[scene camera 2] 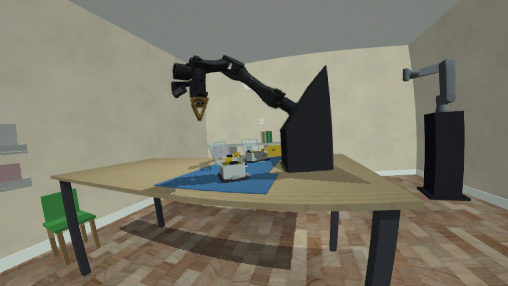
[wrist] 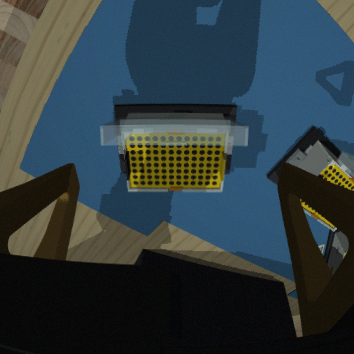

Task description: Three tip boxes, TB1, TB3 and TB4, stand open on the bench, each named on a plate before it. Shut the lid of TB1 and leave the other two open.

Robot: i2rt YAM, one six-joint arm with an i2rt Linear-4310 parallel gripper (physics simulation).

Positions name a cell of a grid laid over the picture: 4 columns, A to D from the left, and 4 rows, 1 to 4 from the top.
Observation:
In view: my gripper (wrist: C2) and a clear lid (wrist: B2).

